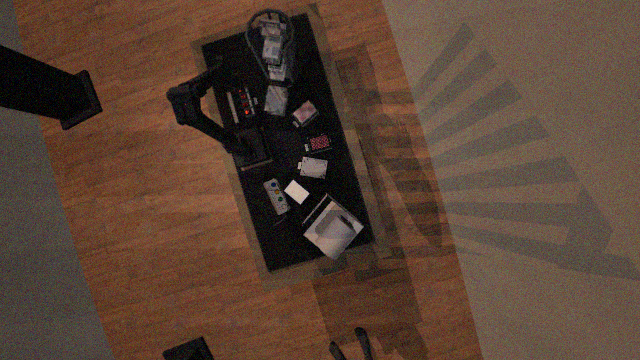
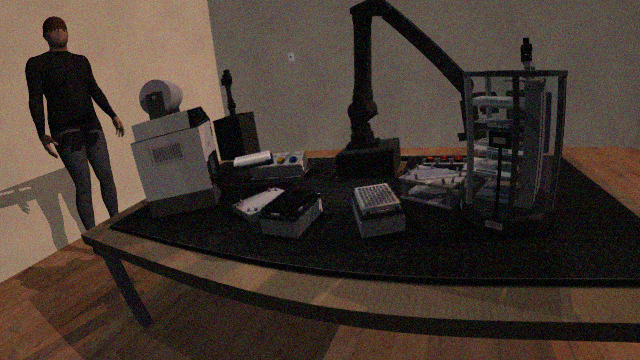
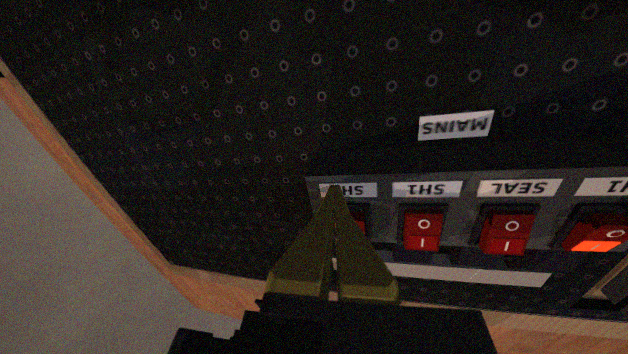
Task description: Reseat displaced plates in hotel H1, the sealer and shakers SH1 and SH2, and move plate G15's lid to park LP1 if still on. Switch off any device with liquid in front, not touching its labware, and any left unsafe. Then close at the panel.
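Places are measured from the arm's base along level axes (x ahead, y left, z up), in millimetres.
Where they show: gripper, fingertip midpoint: (image 1: 245, 87) (image 3: 334, 190); arm's base, origin of the base link: (image 1: 246, 150) (image 2: 364, 145).
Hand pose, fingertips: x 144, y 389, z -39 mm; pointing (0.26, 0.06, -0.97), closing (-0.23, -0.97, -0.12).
Observation:
Each offset is from my fingertips to the top centre of the thing. "spot": to the spot under its first point.
My gripper (image 3: 334, 190) is shut and empty. Its fingertips are over the SH2 label and hide most of the SH2 rocker on the mains panel @(dx -74, dy -76, dz +12 mm) (image 3: 385, 227) (image 1: 243, 102) (image 2: 444, 159). The SH1 rocker @(dx -38, dy -55, dz +12 mm) (image 3: 423, 231) and SEAL rocker @(dx -44, dy -105, dz +12 mm) (image 3: 507, 234) are unlit; the H1 rocker @(dx -50, dy -154, dz +12 mm) (image 3: 597, 235) glows orange. The hotel (image 1: 248, 40) (image 2: 469, 150) holds several stacked plates. One shaker @(spot: dx +354, dy -296, dz -13 mm) (image 2: 380, 225) bears a light plate @(dx +284, dy -310, dz +28 mm) (image 1: 305, 113) (image 2: 376, 198); another @(spot: dx +367, dy -495, dz -7 mm) (image 2: 290, 226) bears a dark plate @(dx +290, dy -520, dz +28 mm) (image 1: 319, 143) (image 2: 291, 201). The sealer @(dx +160, dy -980, dz +415 mm) (image 1: 332, 240) (image 2: 172, 175) stands at the far end. Seating and liquid are unclear.
A clear-topped stand (image 1: 276, 100) (image 2: 432, 175) is beside the hotel. A flat white plate-like piece @(spot: dx +190, dy -651, dz -17 mm) (image 1: 313, 168) (image 2: 257, 201) lies near the dark plate's shaker. A button panel @(dx -100, dy -722, dz +42 mm) (image 1: 276, 196) (image 2: 280, 169) and a white slab @(dx +43, dy -745, dz +79 mm) (image 1: 297, 192) (image 2: 252, 159) are near the sealer. A person (image 2: 67, 95) stands behind.

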